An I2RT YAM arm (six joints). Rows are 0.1 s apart.
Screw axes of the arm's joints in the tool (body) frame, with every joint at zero. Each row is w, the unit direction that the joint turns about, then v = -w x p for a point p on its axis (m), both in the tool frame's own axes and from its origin. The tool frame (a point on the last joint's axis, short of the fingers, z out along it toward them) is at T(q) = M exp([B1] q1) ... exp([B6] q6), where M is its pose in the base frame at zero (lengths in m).
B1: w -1 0 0 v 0 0.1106 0
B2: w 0 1 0 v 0.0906 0 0.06
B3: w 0 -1 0 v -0.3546 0 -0.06
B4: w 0 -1 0 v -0.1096 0 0
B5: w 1 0 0 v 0 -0.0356 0
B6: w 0 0 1 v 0 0 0
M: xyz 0.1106 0 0.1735 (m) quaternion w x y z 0.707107 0 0.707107 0
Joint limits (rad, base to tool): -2.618..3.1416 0..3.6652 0..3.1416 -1.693..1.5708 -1.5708..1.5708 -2.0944..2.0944
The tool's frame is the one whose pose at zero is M.
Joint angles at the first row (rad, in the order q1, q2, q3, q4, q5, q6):
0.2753 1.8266 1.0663 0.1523 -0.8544 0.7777
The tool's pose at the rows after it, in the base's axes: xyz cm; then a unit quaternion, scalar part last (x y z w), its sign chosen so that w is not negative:
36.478 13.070 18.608 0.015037 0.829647 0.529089 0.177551
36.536 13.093 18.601 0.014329 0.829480 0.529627 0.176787
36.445 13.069 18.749 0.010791 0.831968 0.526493 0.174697
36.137 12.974 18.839 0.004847 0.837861 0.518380 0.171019
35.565 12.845 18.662 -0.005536 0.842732 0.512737 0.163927
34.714 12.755 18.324 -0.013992 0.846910 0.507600 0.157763
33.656 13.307 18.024 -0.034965 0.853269 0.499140 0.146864
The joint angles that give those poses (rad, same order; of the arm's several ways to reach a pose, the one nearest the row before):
0.2746 1.8339 1.0692 0.1511 -0.8567 0.7761
0.2746 1.8364 1.0723 0.1498 -0.8590 0.7754
0.2746 1.8310 1.0777 0.1231 -0.8598 0.7585
0.2746 1.8197 1.0795 0.0757 -0.8563 0.7235
0.2750 1.8064 1.0671 0.0358 -0.8633 0.6821
0.2788 1.7869 1.0373 0.0145 -0.8652 0.6502
0.3018 1.7693 1.0168 -0.0290 -0.8618 0.5982

